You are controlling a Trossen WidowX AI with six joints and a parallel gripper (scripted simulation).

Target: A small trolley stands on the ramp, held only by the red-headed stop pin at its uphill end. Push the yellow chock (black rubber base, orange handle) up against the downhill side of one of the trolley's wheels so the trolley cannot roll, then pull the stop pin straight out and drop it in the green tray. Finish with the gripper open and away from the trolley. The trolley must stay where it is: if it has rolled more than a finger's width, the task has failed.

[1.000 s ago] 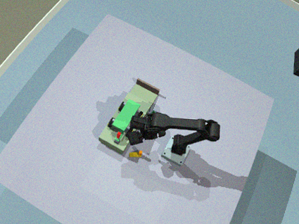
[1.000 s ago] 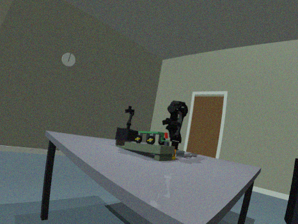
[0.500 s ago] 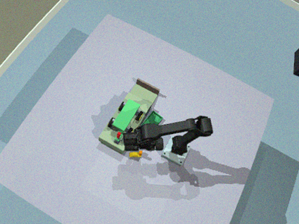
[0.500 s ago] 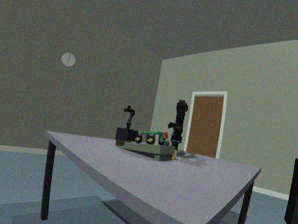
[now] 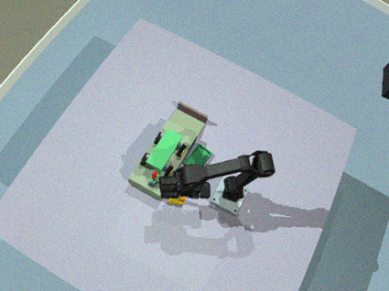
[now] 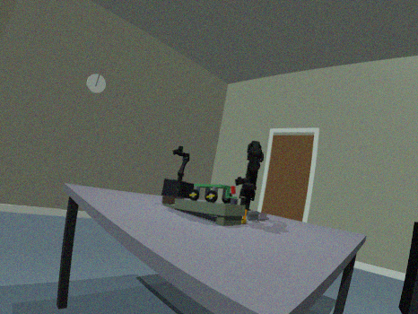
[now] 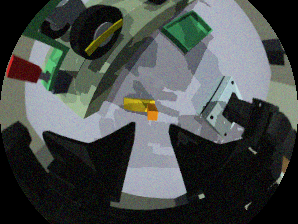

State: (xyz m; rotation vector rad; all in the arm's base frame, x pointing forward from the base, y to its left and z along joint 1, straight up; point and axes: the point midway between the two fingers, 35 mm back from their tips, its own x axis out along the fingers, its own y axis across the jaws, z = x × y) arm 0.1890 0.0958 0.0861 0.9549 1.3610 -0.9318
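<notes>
My gripper tip is now 8 cm above the yellow chock, 2 cm short of it and 1 cm to the right of it. The rest, counted from my gripper tip: trolley 13 cm to the right, 13 cm ahead, 2 cm above; then red-headed stop pin 13 cm ahead, 4 cm above, 1 cm to the right; then olive ramp 14 cm to the right, 13 cm ahead, 5 cm below.
</notes>
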